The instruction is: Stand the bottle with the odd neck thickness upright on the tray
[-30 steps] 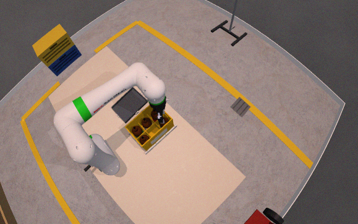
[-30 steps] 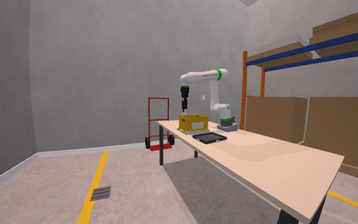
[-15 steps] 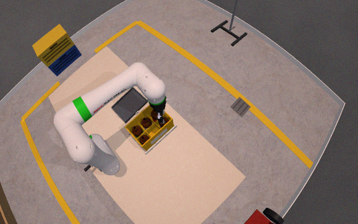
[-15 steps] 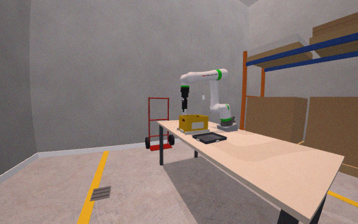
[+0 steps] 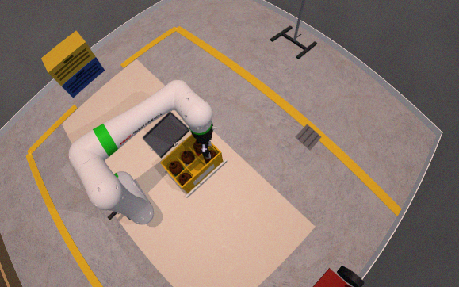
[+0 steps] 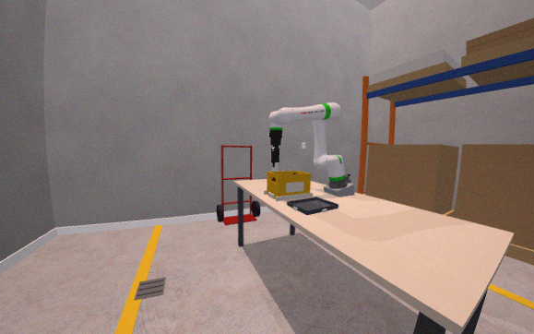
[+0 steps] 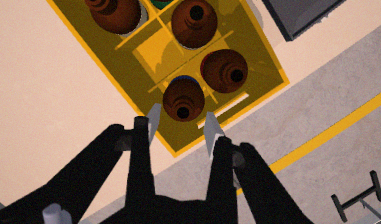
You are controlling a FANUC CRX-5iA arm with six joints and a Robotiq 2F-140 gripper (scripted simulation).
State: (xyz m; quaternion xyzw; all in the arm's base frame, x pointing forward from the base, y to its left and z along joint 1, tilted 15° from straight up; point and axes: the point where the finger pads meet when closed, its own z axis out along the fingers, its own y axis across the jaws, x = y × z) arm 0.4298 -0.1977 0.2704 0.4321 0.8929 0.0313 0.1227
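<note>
Now: the yellow crate 130 mm below my hand, 90 mm behind it and 60 mm to the left of it. Round my hand: dark tray (340 mm to the left, 200 mm below, 50 mm behind); then brown bottle (130 mm below, 100 mm to the left, 80 mm behind).
</note>
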